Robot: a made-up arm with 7 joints.
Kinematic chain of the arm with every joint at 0, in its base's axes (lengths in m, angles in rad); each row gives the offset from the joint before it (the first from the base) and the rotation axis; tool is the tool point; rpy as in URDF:
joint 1: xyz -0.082 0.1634 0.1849 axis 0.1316 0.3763 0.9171
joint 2: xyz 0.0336 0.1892 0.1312 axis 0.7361 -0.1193 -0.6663
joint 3: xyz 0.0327 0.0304 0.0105 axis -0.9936 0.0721 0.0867
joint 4: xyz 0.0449 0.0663 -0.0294 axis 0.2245 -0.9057 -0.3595
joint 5: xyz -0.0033 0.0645 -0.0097 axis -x
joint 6: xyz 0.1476 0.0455 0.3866 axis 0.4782 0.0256 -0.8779
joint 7: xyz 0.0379 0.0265 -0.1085 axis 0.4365 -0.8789 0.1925
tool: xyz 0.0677 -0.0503 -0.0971 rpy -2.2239 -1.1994 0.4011
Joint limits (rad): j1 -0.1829..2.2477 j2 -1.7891..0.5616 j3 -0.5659..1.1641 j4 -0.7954..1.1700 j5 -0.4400..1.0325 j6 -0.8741..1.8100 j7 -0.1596..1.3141
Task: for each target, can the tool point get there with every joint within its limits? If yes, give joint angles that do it. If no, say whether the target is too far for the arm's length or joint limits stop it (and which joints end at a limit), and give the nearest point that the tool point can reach.
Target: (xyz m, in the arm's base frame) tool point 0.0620 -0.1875 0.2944
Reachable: no: joint limits stop it (at a limit: joint 1, joint 2, joint 3, joint 4, joint 6, joint 7) | nearest point -0.0158 -0.1876 0.2992 | short by 0.078 m
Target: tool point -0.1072 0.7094 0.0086
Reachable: yes | joints 0.0682 -1.3094 0.7117 0.1787 0.0305 0.4784 0.8743
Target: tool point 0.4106 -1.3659 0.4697
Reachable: no: too far | nearest point -0.1328 -0.3179 0.3820 | short by 1.184 m
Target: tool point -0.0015 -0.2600 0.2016
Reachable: no: joint limits stop it (at a limit: joint 1, joint 2, joint 3, joint 4, joint 7) | nearest point -0.0453 -0.2334 0.2157 | short by 0.053 m
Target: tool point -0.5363 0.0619 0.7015
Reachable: yes | joints 2.0547 -0.9100 0.1931 0.8931 0.7086 -0.2674 0.8268
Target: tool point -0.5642 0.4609 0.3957
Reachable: yes | joints 1.0402 -0.8025 0.9638 0.8433 -0.1194 -0.5210 0.9326
